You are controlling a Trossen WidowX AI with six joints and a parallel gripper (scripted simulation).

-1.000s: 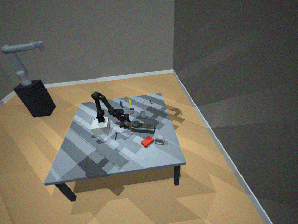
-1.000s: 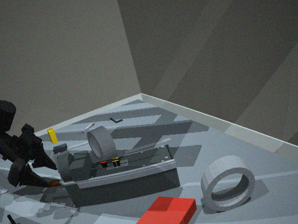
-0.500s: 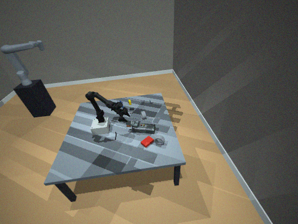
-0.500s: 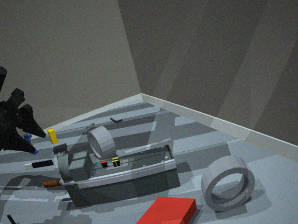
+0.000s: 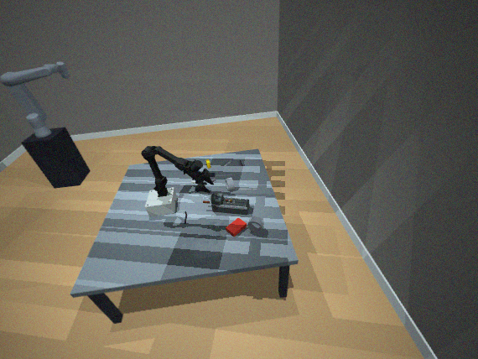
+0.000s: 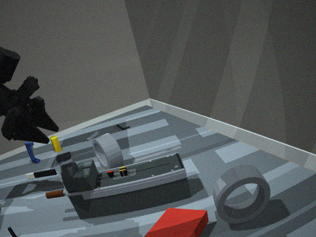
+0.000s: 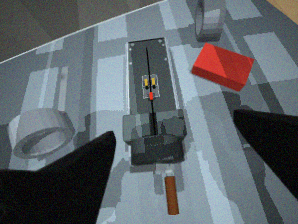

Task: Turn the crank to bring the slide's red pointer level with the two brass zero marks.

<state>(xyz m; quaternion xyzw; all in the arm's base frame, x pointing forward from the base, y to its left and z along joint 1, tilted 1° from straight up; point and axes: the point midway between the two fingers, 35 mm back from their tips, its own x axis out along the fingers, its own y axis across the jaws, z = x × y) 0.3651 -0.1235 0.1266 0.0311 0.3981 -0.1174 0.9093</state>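
Now: the brown handle 14 cm below my gripper tip, 6 cm behind it and 2 cm to the left of it. Round my gripper tip: yellow block: 58 cm to the left, 17 cm below, 6 cm behind; blue clamp: 53 cm to the left, 18 cm behind, 15 cm below; red pointer: 12 cm below, 9 cm ahead, 1 cm to the right.
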